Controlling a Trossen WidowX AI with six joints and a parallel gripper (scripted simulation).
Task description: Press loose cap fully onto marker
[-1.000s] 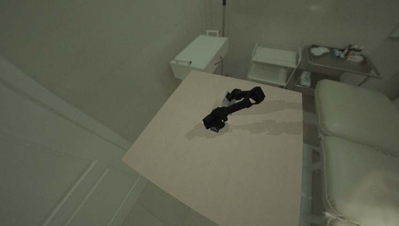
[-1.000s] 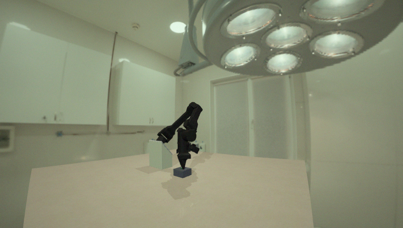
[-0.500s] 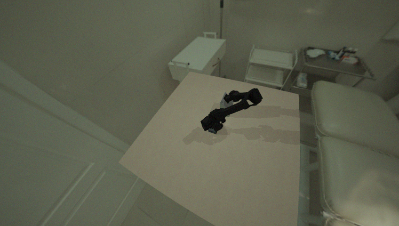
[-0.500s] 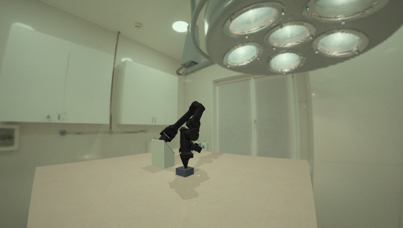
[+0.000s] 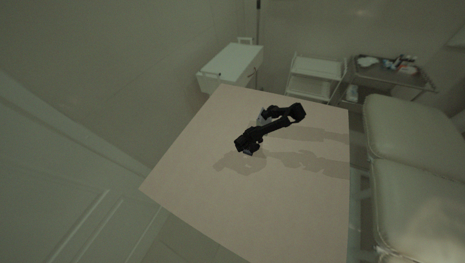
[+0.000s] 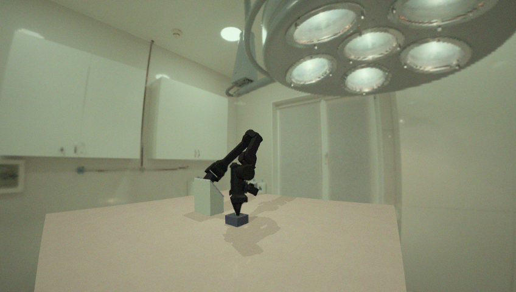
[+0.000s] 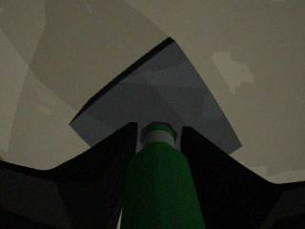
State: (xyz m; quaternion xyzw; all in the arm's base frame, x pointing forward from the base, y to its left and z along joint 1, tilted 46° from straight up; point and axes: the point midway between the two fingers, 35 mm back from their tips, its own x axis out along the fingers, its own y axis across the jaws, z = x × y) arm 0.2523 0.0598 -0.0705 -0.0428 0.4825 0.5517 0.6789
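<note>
Now: the green cap 50 mm above my gripper tip. The rest, counted from my gripper tip: holder block (20 mm below).
</note>
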